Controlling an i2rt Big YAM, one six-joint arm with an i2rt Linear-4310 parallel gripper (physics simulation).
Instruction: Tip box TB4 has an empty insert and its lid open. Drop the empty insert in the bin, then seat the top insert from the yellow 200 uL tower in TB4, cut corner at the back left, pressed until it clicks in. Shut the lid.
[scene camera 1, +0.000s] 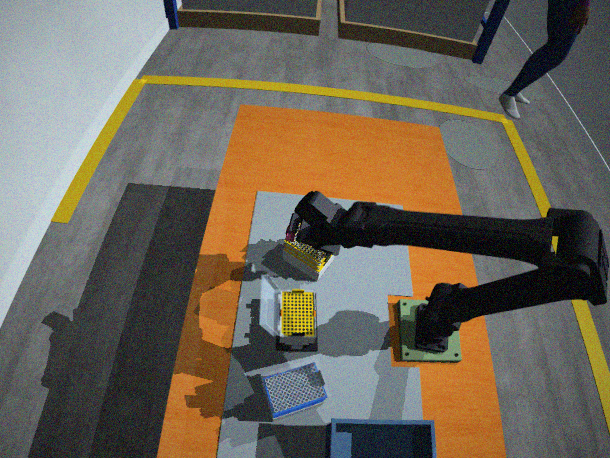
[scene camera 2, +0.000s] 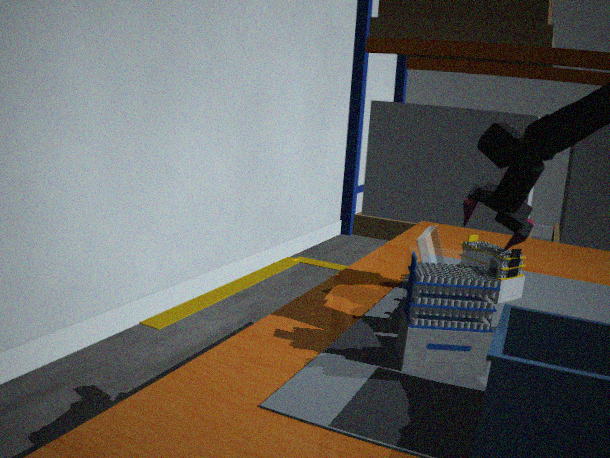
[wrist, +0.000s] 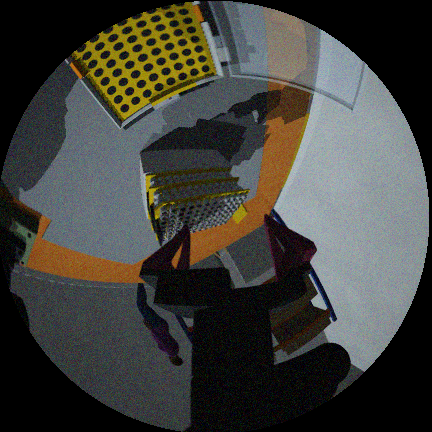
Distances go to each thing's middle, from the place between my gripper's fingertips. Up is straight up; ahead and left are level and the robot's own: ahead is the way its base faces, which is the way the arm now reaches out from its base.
Right now the clear lid (scene camera 1: 270, 301) is 40 mm ahead of my hand, 200 mm to the left of it and 10 mm below it. From my hand the other things lie so: blue bin (scene camera 2: 541, 385) 270 mm behind, 490 mm to the left, 50 mm below.
